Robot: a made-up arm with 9 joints. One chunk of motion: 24 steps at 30 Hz.
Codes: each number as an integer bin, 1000 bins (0 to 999) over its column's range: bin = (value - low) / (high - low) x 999, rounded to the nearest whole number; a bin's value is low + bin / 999 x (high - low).
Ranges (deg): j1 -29..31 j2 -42..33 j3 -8..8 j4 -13..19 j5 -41..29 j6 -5..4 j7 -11..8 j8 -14..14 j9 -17..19
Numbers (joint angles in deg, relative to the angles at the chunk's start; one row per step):
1: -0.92 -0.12 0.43 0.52 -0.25 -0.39 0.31 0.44 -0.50
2: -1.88 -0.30 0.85 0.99 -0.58 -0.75 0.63 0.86 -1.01
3: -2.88 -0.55 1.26 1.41 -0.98 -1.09 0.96 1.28 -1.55
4: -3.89 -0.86 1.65 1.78 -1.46 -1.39 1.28 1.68 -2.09
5: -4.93 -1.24 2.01 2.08 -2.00 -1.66 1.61 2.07 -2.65
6: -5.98 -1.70 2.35 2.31 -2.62 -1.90 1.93 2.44 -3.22
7: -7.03 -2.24 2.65 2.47 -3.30 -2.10 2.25 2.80 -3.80
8: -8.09 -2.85 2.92 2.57 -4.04 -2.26 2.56 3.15 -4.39
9: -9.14 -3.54 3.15 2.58 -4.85 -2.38 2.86 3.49 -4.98
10: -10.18 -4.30 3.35 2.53 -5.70 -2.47 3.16 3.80 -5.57
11: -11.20 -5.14 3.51 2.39 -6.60 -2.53 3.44 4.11 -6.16
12: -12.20 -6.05 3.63 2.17 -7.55 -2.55 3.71 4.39 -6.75
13: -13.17 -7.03 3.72 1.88 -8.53 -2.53 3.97 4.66 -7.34
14: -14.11 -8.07 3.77 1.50 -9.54 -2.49 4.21 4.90 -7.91
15: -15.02 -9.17 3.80 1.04 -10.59 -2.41 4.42 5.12 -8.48
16: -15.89 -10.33 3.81 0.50 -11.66 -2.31 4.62 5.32 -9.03
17: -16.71 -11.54 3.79 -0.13 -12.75 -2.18 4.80 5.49 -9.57
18: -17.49 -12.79 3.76 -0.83 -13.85 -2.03 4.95 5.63 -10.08
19: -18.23 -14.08 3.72 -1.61 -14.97 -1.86 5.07 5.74 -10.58
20: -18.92 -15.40 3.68 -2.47 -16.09 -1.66 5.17 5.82 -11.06
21: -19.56 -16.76 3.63 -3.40 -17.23 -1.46 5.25 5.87 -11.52
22: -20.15 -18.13 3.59 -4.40 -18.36 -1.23 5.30 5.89 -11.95
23: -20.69 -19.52 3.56 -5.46 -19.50 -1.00 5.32 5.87 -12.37
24: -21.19 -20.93 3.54 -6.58 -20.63 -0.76 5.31 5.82 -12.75
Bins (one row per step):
1: 468 558 526 422 582 512 595 515 458
2: 452 555 553 437 577 472 611 530 444
3: 435 552 578 450 571 434 629 545 429
4: 418 548 603 461 564 401 646 559 414
5: 401 543 625 471 557 371 663 573 398
6: 383 537 646 478 548 344 680 587 382
7: 366 530 665 483 538 322 697 599 366
8: 348 521 682 486 527 304 713 612 350
9: 331 512 696 486 516 291 729 624 334
10: 313 502 709 485 504 281 745 635 317
11: 296 491 719 480 491 274 759 646 301
12: 280 479 726 474 477 272 773 656 284
13: 264 466 732 465 463 274 787 666 268
14: 248 452 735 453 449 279 800 674 252
15: 233 437 737 438 434 287 811 682 236
16: 218 422 737 421 419 299 821 689 221
17: 205 406 736 402 403 313 831 695 206
18: 192 389 734 380 387 330 839 700 192
19: 179 372 732 356 371 349 845 704 178
20: 168 354 729 329 356 371 850 707 165
21: 157 336 726 300 339 393 854 709 152
22: 147 318 724 268 323 418 857 710 140
23: 138 299 722 235 307 444 858 709 128
24: 130 281 721 200 291 471 858 707 118

